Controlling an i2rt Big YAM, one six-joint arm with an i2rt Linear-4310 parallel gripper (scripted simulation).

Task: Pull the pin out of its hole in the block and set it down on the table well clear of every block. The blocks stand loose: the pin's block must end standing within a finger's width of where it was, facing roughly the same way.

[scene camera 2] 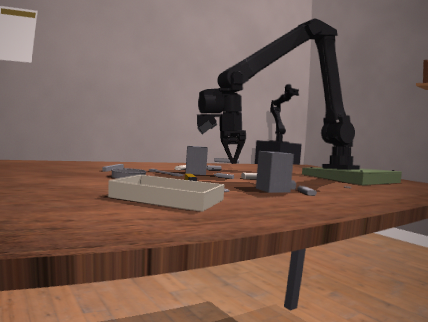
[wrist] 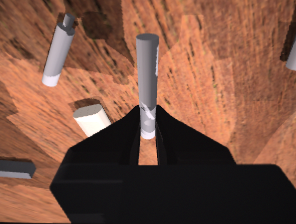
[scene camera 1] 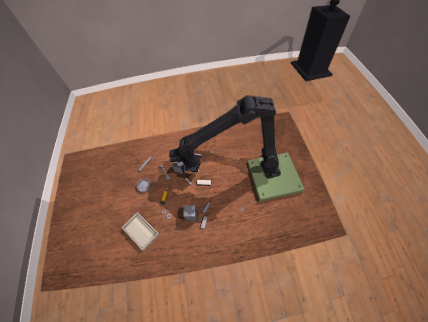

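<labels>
There's a cream tray that you can see in scene camera 1 and scene camera 2, but in the wrist view the tray is out of frame. On that tray, (scene camera 1: 140, 247) and (scene camera 2: 193, 195) are the same spot.
</labels>
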